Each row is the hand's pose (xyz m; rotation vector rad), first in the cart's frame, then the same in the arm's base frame.
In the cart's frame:
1: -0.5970 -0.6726 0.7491 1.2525 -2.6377 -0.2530
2: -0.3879 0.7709 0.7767 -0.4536 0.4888 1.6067
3: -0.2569 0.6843 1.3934 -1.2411 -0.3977 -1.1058
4: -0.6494 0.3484 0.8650 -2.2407 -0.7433 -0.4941
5: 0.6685 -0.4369 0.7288 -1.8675 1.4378 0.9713
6: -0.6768 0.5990 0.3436 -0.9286 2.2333 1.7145
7: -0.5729 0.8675 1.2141 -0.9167 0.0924 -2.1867
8: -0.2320 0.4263 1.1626 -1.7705 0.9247 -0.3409
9: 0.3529 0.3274 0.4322 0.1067 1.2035 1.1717
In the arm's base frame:
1: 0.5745 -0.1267 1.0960 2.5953 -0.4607 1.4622
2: -0.2654 -0.5902 -0.0030 1.8189 -0.1764 -1.8689
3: -0.7519 -0.4375 0.3778 -0.6430 -2.1049 0.5201
4: -0.0430 -0.6339 0.4479 0.8247 2.8350 -0.2536
5: 0.1240 0.8972 0.4587 2.5093 0.5659 -0.0491
6: 0.2522 -0.7684 -0.0319 2.3132 -0.8146 0.0672
7: -0.6186 -0.8012 0.2532 -0.2999 -1.4996 -0.4749
8: -0.4367 -0.2979 0.4179 -2.3069 -1.6079 0.0303
9: 0.0453 0.2728 -0.1542 -2.3060 0.9820 1.6818

